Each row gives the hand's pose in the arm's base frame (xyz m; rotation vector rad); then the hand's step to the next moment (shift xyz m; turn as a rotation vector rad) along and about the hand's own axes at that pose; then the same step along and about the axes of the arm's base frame.
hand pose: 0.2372 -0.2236 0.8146 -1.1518 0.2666 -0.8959
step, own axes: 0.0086 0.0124 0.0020 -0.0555 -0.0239 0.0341
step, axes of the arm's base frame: 0.0126 -0.0035 -0.0078 -0.0260 0.0607 0.0214
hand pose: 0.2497 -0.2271 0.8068 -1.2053 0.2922 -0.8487
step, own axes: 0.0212 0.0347 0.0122 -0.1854 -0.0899 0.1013
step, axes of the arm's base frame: 0.0362 -0.0029 -0.0220 -0.0989 0.1928 0.0758
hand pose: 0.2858 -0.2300 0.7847 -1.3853 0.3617 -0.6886
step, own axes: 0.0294 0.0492 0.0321 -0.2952 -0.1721 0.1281
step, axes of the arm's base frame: 0.0533 0.0078 -0.0377 -0.1845 0.2804 0.1432
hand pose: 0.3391 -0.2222 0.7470 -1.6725 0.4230 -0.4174
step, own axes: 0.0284 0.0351 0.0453 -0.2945 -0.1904 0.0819
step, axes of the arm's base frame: 0.0458 0.0198 -0.0400 -0.2063 0.2430 0.1676
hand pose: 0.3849 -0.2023 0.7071 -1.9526 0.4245 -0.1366
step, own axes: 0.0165 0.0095 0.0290 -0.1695 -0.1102 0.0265
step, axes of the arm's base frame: 0.0215 0.0158 -0.0222 -0.1245 0.1222 0.1055
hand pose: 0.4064 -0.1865 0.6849 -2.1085 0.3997 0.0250
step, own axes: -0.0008 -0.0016 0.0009 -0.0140 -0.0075 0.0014
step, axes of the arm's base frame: -0.0002 0.0017 0.0010 -0.0109 0.0087 0.0078
